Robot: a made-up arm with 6 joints.
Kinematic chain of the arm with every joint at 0, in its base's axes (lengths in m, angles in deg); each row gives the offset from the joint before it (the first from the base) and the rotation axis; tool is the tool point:
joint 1: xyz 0 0 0.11 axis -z
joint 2: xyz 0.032 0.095 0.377 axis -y
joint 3: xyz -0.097 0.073 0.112 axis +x
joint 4: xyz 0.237 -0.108 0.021 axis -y
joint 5: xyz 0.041 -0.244 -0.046 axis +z
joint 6: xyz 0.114 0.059 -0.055 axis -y
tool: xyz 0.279 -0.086 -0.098
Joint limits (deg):
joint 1: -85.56..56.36
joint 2: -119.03..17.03
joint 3: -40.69..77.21
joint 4: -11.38..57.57
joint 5: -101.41..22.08
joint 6: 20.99..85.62
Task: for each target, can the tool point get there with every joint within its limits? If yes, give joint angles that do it. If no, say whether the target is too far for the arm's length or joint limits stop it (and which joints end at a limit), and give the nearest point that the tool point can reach.
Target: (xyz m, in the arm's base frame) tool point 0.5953 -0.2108 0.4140
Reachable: yes | joints -2.39 -3.44 47.04 29.74 -0.97 27.59
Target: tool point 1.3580 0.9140 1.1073
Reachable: no: too far | nearest point 0.6739 0.4535 0.7885 | short by 0.884 m
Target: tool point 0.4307 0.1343 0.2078
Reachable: yes | joints -65.09 -2.17 61.82 32.74 -41.48 69.73
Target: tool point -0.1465 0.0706 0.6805
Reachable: no: joint limits stop it (at a limit: joint 1, joint 2, joint 4, joint 5, joint 6) | nearest point -0.2917 0.1373 0.6809 | short by 0.160 m
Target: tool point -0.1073 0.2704 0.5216
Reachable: no: joint limits stop it (at a limit: joint 1, joint 3, joint 4, joint 5, joint 6) | nearest point -0.2547 0.3060 0.5338 | short by 0.152 m
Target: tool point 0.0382 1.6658 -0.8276
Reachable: no: too far | nearest point 0.0954 0.6707 -0.0319 | short by 1.275 m
